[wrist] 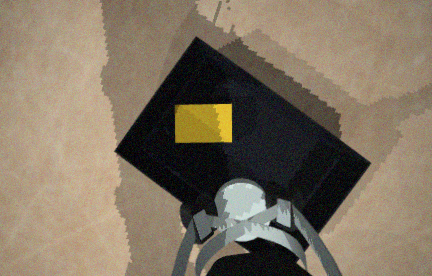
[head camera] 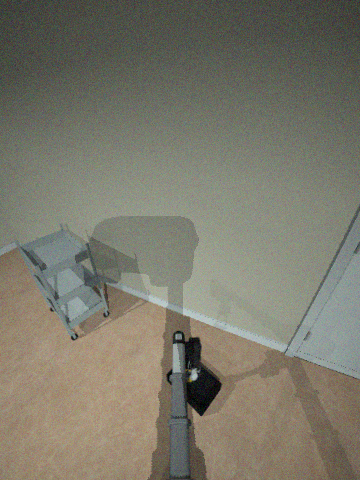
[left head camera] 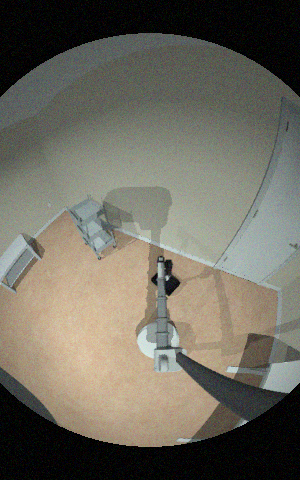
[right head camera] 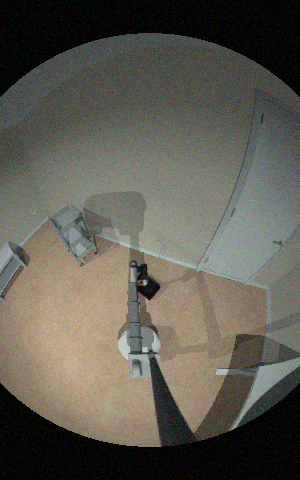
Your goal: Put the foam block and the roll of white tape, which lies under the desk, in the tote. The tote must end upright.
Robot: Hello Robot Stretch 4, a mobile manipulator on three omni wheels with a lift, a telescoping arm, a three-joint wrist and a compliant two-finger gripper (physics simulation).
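Frame: origin at the robot's base, x right, y ahead, z up, level; millimetres.
Seen in the pictures: gripper, fingertip midpoint: (wrist: 240, 201) (head camera: 193, 375) (right head camera: 144, 282).
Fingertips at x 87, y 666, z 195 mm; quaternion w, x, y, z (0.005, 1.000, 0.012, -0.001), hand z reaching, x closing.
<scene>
A point is followed by its place in that frame.
The black tote (head camera: 204, 395) {y 635, x 166, z -25 mm} (left head camera: 172, 288) {y 618, x 191, z -26 mm} (right head camera: 151, 290) {y 645, x 173, z -25 mm} (wrist: 280, 130) {y 726, x 173, z -25 mm} stands upright on the floor, its open top facing up. The yellow foam block (wrist: 203, 123) {y 753, x 47, z 20 mm} (right head camera: 140, 283) {y 734, x 42, z 10 mm} lies inside it, towards the left in the wrist view. My gripper (wrist: 240, 201) {y 666, x 87, z 195 mm} (head camera: 194, 374) {y 666, x 87, z 195 mm} is shut on the roll of white tape (wrist: 241, 194) {y 678, x 89, z 220 mm}, a pale disc between the fingertips. In the wrist view the roll overlaps the tote's lower edge and looks to be above it; its exact height is hard to tell. The fingers and wrist hide part of the tote's near side.
A grey three-shelf cart (head camera: 57, 250) {y 1351, x -915, z 635 mm} stands by the wall on the left. A white door (head camera: 332, 315) {y 840, x 930, z 500 mm} (left head camera: 280, 200) {y 792, x 1030, z 1227 mm} is at the right. A low white piece of furniture (left head camera: 12, 255) {y 672, x -2344, z 422 mm} stands at the far left. White furniture (left head camera: 285, 378) shows at the lower right.
</scene>
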